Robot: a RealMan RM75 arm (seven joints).
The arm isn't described. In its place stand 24 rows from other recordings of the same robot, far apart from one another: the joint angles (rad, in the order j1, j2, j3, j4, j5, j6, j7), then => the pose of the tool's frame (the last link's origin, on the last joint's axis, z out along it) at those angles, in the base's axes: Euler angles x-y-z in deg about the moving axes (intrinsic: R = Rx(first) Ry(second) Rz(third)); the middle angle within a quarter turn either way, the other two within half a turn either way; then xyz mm.
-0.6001 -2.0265 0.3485 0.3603 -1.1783 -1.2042 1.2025 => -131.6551 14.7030 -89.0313 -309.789 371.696 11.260
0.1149 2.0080 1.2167 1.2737 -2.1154 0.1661 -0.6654 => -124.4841 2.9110 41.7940 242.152 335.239 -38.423
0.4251 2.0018 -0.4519 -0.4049 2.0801 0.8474 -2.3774 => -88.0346 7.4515 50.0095 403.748 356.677 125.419
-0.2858 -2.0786 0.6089 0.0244 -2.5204 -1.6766 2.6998 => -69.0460 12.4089 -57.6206 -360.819 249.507 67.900
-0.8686 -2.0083 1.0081 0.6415 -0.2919 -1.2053 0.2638 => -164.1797 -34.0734 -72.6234 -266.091 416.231 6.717
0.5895 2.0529 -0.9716 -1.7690 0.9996 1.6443 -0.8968 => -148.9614 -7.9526 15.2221 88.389 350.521 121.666
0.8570 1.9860 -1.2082 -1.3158 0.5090 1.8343 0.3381 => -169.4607 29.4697 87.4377 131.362 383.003 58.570
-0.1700 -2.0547 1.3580 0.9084 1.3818 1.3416 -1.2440 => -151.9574 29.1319 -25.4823 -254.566 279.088 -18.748
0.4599 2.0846 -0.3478 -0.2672 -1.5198 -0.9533 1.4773 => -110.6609 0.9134 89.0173 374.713 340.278 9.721
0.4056 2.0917 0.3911 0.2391 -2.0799 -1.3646 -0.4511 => -100.6730 -22.8145 11.4266 282.297 296.268 -52.902
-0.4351 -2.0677 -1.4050 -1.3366 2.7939 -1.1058 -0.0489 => -149.0243 -30.5587 -50.6263 -216.641 352.652 -40.718
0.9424 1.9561 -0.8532 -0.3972 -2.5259 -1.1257 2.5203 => -164.2149 14.2168 68.7654 242.604 427.278 -13.320
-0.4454 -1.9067 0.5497 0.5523 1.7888 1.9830 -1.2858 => -155.7440 42.8800 -27.8261 -275.592 285.476 89.677
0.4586 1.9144 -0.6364 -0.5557 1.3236 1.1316 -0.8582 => -128.7654 -3.8482 95.3223 354.851 365.415 88.086
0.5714 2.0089 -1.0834 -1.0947 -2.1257 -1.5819 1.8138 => -169.8750 -3.0003 18.0781 202.775 356.556 28.662
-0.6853 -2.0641 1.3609 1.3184 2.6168 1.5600 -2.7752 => -164.9020 -26.0486 -45.3920 -163.227 372.317 6.851
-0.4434 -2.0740 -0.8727 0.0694 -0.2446 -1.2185 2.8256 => -123.6058 11.7021 -29.2916 -348.015 284.248 -53.822
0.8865 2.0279 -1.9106 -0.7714 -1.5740 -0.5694 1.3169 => -155.1705 -8.1583 -19.7010 89.610 413.104 -112.086
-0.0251 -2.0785 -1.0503 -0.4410 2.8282 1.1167 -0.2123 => -102.9536 6.4250 -47.7065 -349.809 226.432 -47.319
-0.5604 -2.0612 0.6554 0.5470 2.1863 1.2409 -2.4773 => -153.0815 5.2794 -96.7555 -311.218 347.114 -16.010
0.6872 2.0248 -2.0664 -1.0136 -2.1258 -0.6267 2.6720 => -157.8160 6.0030 28.8976 141.855 360.954 -129.261
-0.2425 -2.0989 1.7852 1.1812 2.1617 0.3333 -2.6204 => -130.0889 -3.0791 -52.1122 -223.469 358.910 -56.989
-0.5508 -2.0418 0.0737 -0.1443 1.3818 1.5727 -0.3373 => -84.2177 27.1879 -57.3566 -275.911 334.707 16.097
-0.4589 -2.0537 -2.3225 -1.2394 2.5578 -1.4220 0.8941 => -149.7754 -19.4034 -49.3933 -297.557 353.555 92.637
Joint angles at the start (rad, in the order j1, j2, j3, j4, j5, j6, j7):
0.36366, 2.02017, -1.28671, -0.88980, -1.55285, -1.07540, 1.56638
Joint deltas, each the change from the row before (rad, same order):
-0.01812, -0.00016, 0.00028, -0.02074, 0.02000, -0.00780, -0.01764
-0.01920, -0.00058, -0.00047, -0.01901, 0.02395, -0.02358, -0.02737
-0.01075, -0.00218, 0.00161, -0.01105, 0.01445, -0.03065, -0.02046
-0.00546, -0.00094, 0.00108, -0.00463, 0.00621, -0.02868, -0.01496
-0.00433, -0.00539, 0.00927, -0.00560, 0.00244, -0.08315, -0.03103
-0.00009, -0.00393, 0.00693, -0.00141, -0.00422, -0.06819, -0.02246
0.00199, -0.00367, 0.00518, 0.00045, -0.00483, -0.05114, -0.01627
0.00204, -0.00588, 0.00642, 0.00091, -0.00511, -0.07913, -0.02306
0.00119, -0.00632, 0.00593, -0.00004, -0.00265, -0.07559, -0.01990
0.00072, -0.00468, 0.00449, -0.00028, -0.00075, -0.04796, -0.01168
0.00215, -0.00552, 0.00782, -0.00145, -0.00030, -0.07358, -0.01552
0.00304, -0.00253, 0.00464, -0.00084, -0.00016, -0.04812, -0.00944
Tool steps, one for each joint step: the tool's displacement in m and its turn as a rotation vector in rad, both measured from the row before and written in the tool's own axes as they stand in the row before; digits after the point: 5 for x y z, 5 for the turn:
-0.00172, 0.00104, -0.00432, 0.00166, -0.02135, -0.01230
-0.00152, 0.00335, -0.00467, -0.01335, -0.02359, -0.01889
-0.00157, 0.00352, -0.00348, -0.02205, -0.01548, -0.01687
-0.00061, 0.00372, -0.00179, -0.02404, -0.00791, -0.01282
-0.00221, 0.00881, -0.00444, -0.06991, -0.01222, -0.03382
-0.00145, 0.00759, -0.00262, -0.06035, -0.00546, -0.02638
-0.00125, 0.00550, -0.00173, -0.04618, -0.00280, -0.02004
-0.00190, 0.00888, -0.00294, -0.07179, -0.00659, -0.02717
-0.00229, 0.00855, -0.00323, -0.06761, -0.00899, -0.02380
-0.00180, 0.00530, -0.00236, -0.04173, -0.00688, -0.01450
-0.00352, 0.00815, -0.00312, -0.06412, -0.01392, -0.02116
-0.00276, 0.00532, -0.00124, -0.04355, -0.01036, -0.01402

